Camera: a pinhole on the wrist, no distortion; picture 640 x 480 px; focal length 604.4 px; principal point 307.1 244.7 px. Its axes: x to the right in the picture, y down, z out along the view. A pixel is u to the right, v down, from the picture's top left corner.
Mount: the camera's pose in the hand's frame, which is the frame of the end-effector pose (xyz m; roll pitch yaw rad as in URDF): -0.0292 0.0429 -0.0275 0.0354 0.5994 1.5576
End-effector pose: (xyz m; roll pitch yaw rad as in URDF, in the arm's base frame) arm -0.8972 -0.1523 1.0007 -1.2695 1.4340 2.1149
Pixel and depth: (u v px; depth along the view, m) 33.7 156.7 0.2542
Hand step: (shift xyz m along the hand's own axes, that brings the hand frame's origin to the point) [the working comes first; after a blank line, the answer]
In the camera's frame: -0.1150 -0.0370 0.2542

0.0174 0.0899 0.2460
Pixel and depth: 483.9 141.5 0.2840
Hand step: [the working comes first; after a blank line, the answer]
In the camera's frame: 0.0831 -0.0485 0.2840

0.0323 0.2699 0.1586
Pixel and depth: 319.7 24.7 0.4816
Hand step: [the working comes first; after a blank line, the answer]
In the camera's frame: 0.0100 -0.1753 0.4816

0.1667 0.3167 0.3591
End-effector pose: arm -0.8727 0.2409 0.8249 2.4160 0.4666 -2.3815
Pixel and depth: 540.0 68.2 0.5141
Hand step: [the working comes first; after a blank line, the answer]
In the camera's frame: 0.1981 -0.1501 0.5141

0.1450 0.4911 0.2806
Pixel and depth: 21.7 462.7 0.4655
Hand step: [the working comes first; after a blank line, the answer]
In the camera's frame: -0.2198 0.1679 0.4655

-0.1794 0.1292 0.4855
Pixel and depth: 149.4 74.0 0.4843
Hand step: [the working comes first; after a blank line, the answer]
In the camera's frame: -0.1264 -0.1368 0.4843

0.1268 0.2068 0.4394
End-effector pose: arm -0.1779 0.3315 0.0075 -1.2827 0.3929 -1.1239
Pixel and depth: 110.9 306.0 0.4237
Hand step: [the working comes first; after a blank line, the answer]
In the camera's frame: -0.1375 0.0430 0.4237

-0.0555 0.1694 0.4010
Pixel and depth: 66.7 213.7 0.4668
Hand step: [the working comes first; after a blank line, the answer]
In the camera's frame: -0.1857 -0.0239 0.4668

0.0127 0.1518 0.4617
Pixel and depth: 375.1 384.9 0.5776
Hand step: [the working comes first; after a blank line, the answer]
In the camera's frame: 0.0650 0.1340 0.5776

-0.1376 0.4263 0.4164
